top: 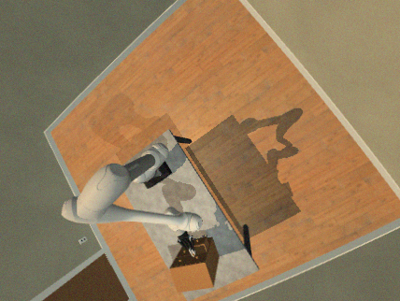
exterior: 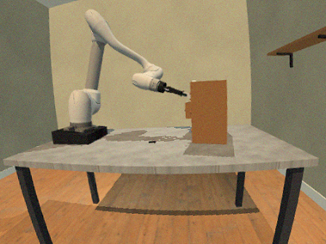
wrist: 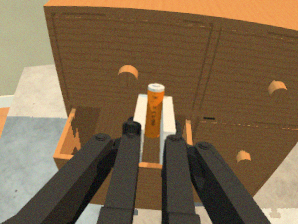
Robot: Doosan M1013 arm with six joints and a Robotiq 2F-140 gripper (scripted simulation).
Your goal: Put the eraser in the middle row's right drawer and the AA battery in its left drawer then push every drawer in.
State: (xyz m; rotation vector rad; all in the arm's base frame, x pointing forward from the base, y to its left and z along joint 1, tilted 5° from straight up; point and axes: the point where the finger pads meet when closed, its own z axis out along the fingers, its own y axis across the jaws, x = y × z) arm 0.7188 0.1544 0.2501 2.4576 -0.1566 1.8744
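My hand is 30 mm short of the orange AA battery and 10 mm above it. The rest, counted from my hand: eraser: 140 mm below, 140 mm ahead, 110 mm to the right.
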